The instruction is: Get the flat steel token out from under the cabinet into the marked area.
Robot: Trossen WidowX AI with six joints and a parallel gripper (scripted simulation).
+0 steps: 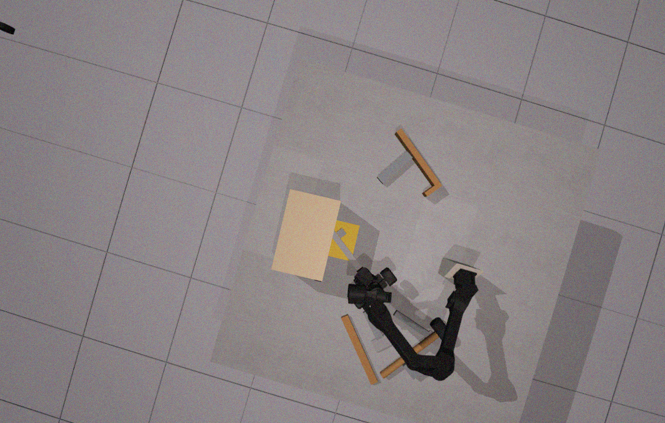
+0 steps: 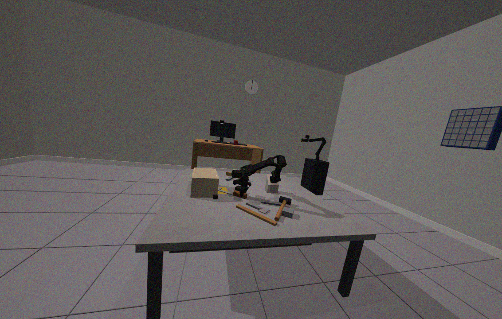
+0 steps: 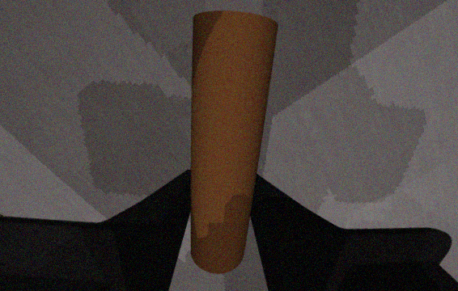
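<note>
Right now my gripper tip is 19 cm to the right of the grey l-shaped bracket and 8 cm past it. From my gripper tip the other things lie so: grey block: 27 cm to the left, 26 cm behind, 1 cm above; then wooden stick: 27 cm to the left, 3 cm behind; then grey steel token: 17 cm ahead, 16 cm to the right.
</note>
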